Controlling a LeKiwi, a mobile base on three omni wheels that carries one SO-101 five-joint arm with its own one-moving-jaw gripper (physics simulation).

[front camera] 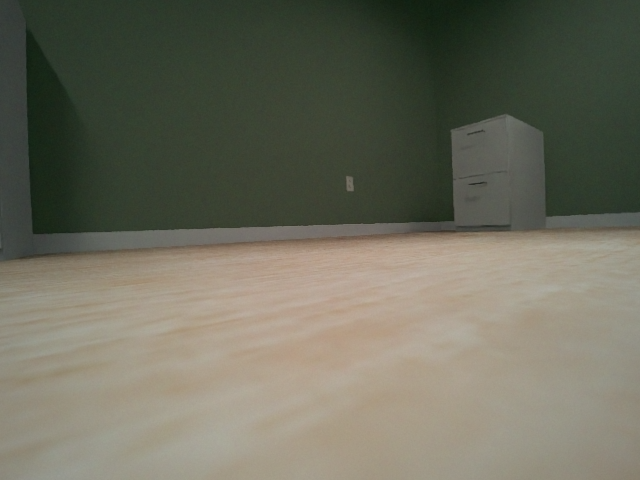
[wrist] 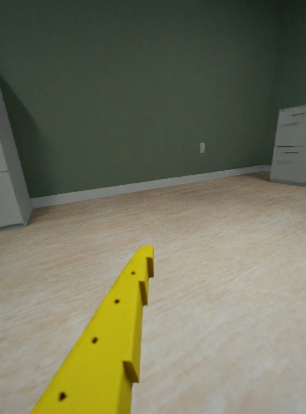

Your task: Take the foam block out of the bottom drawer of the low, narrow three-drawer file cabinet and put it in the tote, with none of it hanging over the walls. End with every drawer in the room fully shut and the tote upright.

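Places are measured from the arm's base along level axes (x ahead, y down, z left), in metres.
Pixels of known places: end effector, tool point: (wrist: 153,256).
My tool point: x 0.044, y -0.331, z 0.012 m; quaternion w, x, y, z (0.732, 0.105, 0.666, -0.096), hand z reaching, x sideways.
Behind a point stands the place of what it marks.
My gripper is fully open and empty in the wrist view: its one yellow notched jaw shows, pointing out over the floor, and the moving jaw is out of the picture. A white cabinet with two drawers showing (front camera: 480,155) @(x 2.036, y -0.420, z -1.129 m) (wrist: 292,145) @(x 2.060, y -0.300, z -1.113 m) stands far off at the right near the corner, its drawers shut. At the left edge, part of another pale cabinet (front camera: 12,129) @(x 1.122, y -0.380, z 1.089 m) (wrist: 11,195) @(x 0.946, y -0.131, z 0.996 m) shows; how many drawers it has cannot be told. The foam block, the tote and the low three-drawer file cabinet do not show clearly in either view.
A green wall (front camera: 232,113) @(x 1.892, y -0.691, z 0.466 m) (wrist: 140,100) @(x 1.969, y -0.786, z 0.354 m) with a white baseboard (front camera: 155,237) @(x 1.627, y 0.038, z 0.833 m) (wrist: 115,190) @(x 1.762, y 0.043, z 0.634 m) runs across the back. A white outlet (front camera: 349,183) @(x 2.396, y -0.314, z -0.285 m) (wrist: 202,148) @(x 2.393, y -0.304, z -0.291 m) is on it. The pale wood floor (front camera: 310,335) @(x 0.207, y 0.089, z 0.006 m) (wrist: 225,275) @(x 0.571, y 0.090, z -0.164 m) stretches ahead of me.
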